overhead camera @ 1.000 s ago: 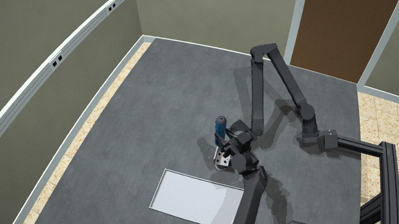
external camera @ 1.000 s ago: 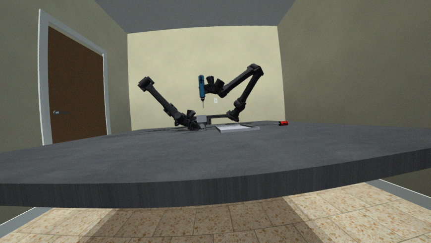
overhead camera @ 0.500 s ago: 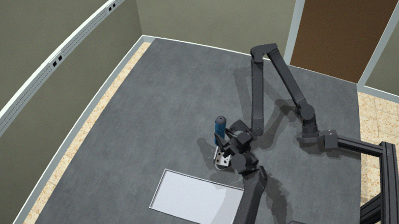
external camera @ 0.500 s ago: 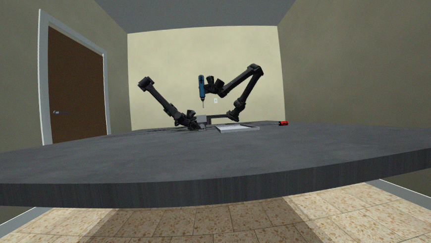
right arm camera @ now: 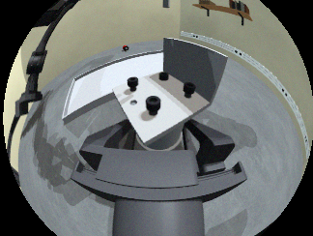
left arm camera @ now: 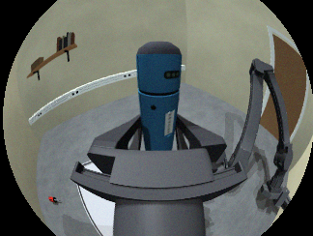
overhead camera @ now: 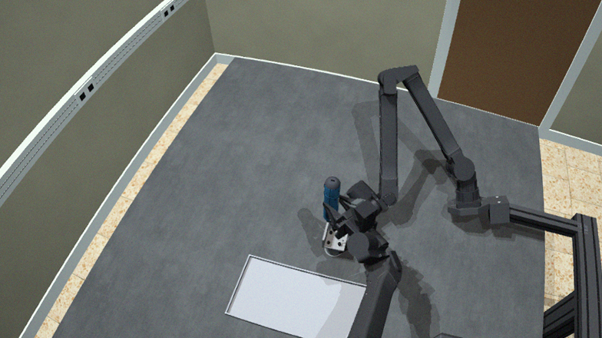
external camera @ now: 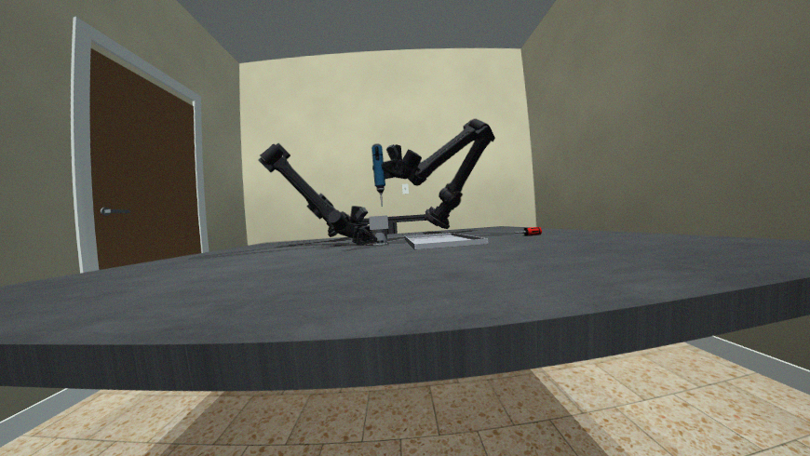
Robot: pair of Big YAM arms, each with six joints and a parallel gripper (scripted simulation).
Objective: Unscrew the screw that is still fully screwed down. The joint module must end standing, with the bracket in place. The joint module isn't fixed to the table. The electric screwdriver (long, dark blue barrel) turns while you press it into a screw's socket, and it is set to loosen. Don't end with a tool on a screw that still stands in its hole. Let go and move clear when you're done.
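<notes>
Now: right hand 5 cm below the grey bracket. The rest, counted from my right hand: flat white tray 4 cm ahead, 22 cm to the left, 2 cm below; then red-handled screwdriver 10 cm ahead, 55 cm to the left, 1 cm below.
</notes>
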